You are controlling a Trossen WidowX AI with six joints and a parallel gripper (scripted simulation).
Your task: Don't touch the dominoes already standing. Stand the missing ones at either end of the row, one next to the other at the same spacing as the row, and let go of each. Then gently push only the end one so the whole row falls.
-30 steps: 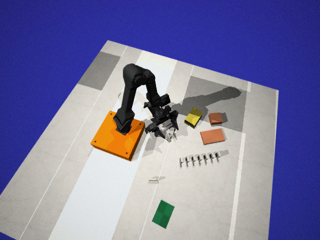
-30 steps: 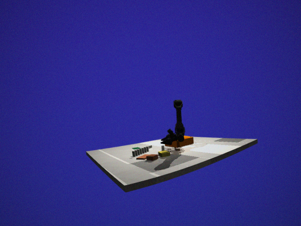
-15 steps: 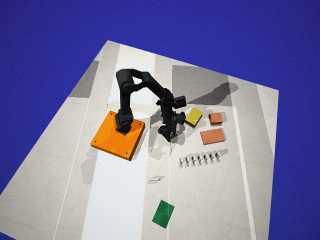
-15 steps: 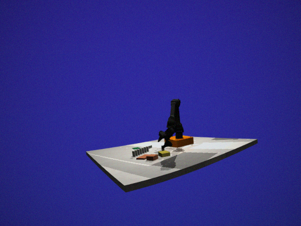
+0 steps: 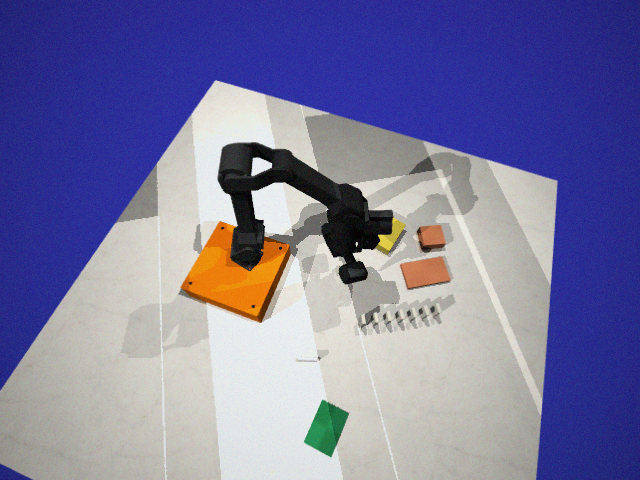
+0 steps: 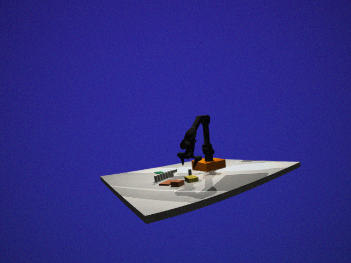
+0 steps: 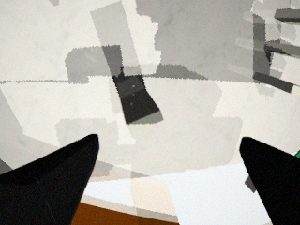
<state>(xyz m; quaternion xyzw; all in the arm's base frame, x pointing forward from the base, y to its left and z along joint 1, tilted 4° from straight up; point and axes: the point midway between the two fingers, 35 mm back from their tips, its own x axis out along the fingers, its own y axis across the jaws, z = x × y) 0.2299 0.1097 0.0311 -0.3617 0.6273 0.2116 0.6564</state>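
My gripper tip is now 170 mm short of the flat green piece, 350 mm to the left of it and 70 mm above it. Round my gripper tip: yellow block (60 mm ahead, 200 mm to the left, 60 mm below); then brown block (180 mm ahead, 260 mm to the left, 50 mm below); then flat orange block (210 mm ahead, 150 mm to the left, 70 mm below).
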